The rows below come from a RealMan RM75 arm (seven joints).
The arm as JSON. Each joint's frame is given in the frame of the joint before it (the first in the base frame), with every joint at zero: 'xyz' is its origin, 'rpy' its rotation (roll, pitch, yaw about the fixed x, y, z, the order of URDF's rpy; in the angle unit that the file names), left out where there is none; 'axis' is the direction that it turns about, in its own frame. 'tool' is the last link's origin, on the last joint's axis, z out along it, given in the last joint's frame.
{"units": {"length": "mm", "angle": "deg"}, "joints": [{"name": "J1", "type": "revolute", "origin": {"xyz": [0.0, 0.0, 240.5]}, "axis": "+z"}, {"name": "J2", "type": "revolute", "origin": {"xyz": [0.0, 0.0, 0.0]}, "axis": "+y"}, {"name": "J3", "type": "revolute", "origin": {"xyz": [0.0, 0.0, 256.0]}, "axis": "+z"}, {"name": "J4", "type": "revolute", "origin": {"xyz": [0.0, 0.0, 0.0]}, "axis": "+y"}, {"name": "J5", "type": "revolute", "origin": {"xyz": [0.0, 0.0, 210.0]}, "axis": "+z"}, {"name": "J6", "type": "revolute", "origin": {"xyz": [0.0, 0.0, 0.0]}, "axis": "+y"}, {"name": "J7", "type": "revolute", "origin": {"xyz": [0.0, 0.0, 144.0]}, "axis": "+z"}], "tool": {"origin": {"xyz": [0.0, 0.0, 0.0]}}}
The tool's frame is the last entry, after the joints.
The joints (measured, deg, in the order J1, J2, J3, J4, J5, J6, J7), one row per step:
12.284, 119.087, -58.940, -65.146, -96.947, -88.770, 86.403
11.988, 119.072, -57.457, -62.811, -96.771, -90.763, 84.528
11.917, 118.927, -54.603, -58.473, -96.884, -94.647, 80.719
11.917, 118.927, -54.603, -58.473, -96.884, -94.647, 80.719
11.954, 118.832, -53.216, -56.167, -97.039, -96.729, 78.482
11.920, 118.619, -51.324, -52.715, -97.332, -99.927, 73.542
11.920, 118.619, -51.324, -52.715, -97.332, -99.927, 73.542
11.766, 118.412, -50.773, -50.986, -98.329, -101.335, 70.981
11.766, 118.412, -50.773, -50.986, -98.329, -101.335, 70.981
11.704, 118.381, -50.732, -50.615, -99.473, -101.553, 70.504
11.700, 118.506, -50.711, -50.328, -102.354, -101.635, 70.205
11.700, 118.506, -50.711, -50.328, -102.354, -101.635, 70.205
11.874, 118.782, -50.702, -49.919, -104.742, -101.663, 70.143
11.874, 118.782, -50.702, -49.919, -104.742, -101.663, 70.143
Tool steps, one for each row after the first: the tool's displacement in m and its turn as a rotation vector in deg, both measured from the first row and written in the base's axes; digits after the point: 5 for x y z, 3 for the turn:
0.00768, -0.00681, -0.00113, -0.643, 1.201, -0.104
0.01912, -0.01847, -0.00282, -1.681, 3.251, 0.567
0.01912, -0.01847, -0.00282, -1.681, 3.251, 0.567
0.02396, -0.02475, -0.00410, -2.171, 4.343, 1.302
0.03050, -0.03510, -0.00608, -2.198, 5.519, 3.802
0.03050, -0.03510, -0.00608, -2.198, 5.519, 3.802
0.03530, -0.04177, -0.00884, -2.825, 5.343, 4.916
0.03530, -0.04177, -0.00884, -2.825, 5.343, 4.916
0.03785, -0.04432, -0.01110, -3.637, 4.647, 4.889
0.04243, -0.04844, -0.01654, -5.643, 2.824, 4.467
0.04243, -0.04844, -0.01654, -5.643, 2.824, 4.467
0.04516, -0.05146, -0.02228, -7.492, 1.627, 4.034
0.04516, -0.05146, -0.02228, -7.492, 1.627, 4.034

